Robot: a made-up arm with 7 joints. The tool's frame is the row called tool. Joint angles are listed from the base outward.
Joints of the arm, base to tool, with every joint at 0 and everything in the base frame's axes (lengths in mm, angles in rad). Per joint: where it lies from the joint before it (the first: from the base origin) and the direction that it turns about. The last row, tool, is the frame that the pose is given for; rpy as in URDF.
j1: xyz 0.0 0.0 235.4 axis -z
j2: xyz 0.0 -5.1 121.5 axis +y
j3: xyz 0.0 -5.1 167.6 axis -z
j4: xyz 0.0 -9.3 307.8 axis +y
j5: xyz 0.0 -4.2 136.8 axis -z
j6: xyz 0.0 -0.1 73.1 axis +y
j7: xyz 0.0 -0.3 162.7 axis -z
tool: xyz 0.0 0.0 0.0 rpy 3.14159 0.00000 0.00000
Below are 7 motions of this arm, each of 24 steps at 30 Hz.
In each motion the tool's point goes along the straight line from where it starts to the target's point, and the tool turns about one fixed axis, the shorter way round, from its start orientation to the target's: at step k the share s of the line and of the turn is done. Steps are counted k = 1, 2, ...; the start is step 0. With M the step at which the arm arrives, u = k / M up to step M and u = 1 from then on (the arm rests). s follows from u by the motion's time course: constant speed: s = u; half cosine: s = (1 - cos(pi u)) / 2; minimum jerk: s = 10 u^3 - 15 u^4 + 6 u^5.
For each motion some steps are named. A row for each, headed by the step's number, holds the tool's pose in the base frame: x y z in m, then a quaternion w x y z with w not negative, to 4 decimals.
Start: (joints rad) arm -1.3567 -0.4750 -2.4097 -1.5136 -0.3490 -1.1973 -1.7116
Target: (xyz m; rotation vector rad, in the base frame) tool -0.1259 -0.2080 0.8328 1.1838 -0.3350 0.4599
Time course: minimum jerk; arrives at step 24
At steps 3, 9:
3: 0.1519 0.0264 0.7822 0.7353 0.4695 0.1477 -0.4660
9: 0.0787 -0.0354 0.7955 0.7966 0.5215 0.0690 -0.2978

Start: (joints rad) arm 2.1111 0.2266 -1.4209 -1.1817 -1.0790 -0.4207 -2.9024
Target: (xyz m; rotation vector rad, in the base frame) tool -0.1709 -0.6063 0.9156 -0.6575 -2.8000 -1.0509
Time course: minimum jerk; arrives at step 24
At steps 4, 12, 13, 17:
4: -0.3790 0.0328 0.9200 0.5971 -0.0739 0.7625 -0.2379
12: -0.2788 -0.2750 0.9179 0.3261 0.0737 0.9412 0.0480
13: -0.2620 -0.3265 0.9175 0.2723 0.0977 0.9524 0.0966
17: -0.2037 -0.5054 0.9163 0.0749 0.1758 0.9468 0.2589

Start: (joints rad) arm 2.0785 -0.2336 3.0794 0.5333 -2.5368 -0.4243 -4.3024
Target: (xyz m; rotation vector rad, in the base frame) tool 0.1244 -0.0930 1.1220 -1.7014 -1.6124 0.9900
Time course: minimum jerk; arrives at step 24
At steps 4, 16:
4: 0.2150 0.3222 1.0412 0.0231 0.5952 0.6005 -0.5335
16: 0.1441 -0.0026 1.1044 0.2269 -0.6365 -0.6113 0.4119

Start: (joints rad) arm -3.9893 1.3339 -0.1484 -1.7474 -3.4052 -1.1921 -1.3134
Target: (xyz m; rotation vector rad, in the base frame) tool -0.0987 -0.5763 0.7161 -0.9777 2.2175 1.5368
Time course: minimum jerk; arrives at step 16
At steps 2, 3, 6, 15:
2: -0.3388 -0.3507 0.7741 0.0526 0.3047 0.8763 0.3695
3: -0.3308 -0.3582 0.7722 0.0560 0.2840 0.8793 0.3782
6: -0.2756 -0.4102 0.7588 0.0787 0.1371 0.8874 0.4331
15: -0.0992 -0.5758 0.7162 0.1354 -0.3362 0.7663 0.5305

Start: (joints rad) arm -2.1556 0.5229 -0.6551 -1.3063 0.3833 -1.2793 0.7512
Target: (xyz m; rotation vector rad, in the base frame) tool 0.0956 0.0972 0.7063 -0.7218 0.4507 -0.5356
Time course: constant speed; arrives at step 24
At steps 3, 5, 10, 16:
3: 0.1295 0.0706 0.8167 0.8361 -0.5084 -0.1642 0.1242
5: 0.1263 0.0732 0.8062 0.8523 -0.4995 -0.1283 0.0877
10: 0.1182 0.0795 0.7799 0.8815 -0.4706 -0.0372 -0.0045
16: 0.1085 0.0871 0.7484 0.8951 -0.4246 0.0728 -0.1148

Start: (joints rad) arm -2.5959 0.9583 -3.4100 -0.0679 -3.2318 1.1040 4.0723
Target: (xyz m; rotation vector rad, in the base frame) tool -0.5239 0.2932 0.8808 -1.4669 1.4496 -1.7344
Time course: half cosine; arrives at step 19
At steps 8, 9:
8: -0.5885 0.3054 0.7455 0.1999 -0.5040 0.3225 -0.7759
9: -0.5800 0.3038 0.7632 0.2035 -0.5094 0.3504 -0.7592

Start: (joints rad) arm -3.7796 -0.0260 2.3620 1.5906 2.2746 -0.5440 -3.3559
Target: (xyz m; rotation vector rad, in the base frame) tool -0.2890 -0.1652 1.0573 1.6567 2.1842 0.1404
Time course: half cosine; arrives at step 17
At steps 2, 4, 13, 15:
2: -0.0047 0.3483 0.7754 0.2739 0.0487 0.5860 -0.7611
4: -0.0331 0.2969 0.8036 0.2796 0.1170 0.6415 -0.7048
13: -0.2506 -0.0958 1.0192 0.2235 0.5455 0.8040 -0.0782
15: -0.2791 -0.1473 1.0474 0.2042 0.5808 0.7878 0.0169

